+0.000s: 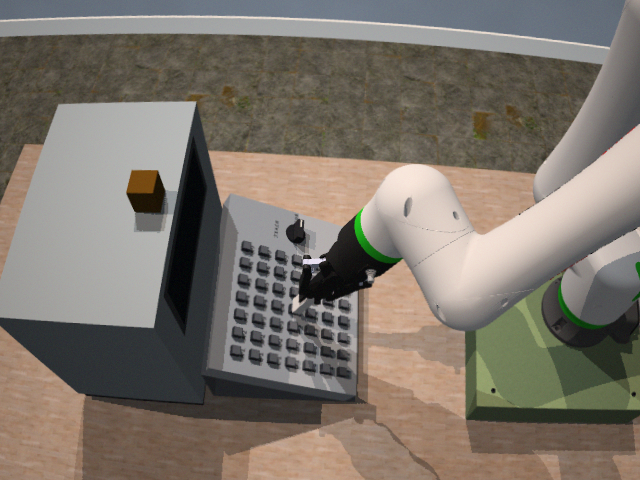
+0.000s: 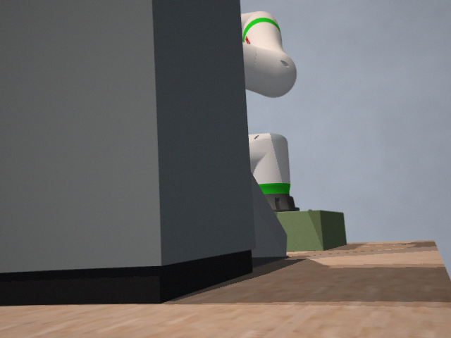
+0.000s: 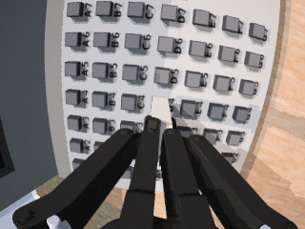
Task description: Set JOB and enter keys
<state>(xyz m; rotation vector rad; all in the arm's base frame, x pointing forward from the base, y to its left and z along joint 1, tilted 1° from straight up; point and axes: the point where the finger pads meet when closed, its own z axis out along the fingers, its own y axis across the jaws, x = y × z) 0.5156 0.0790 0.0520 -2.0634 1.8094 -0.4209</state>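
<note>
My hand is 5 cm short of the C3 key, 4 cm to the right of it and 2 cm above it. Also, from my hand: black selector knob 16 cm to the right, 4 cm ahead, 3 cm below; then grey keypad 8 cm below, 5 cm ahead, 4 cm to the right.
</note>
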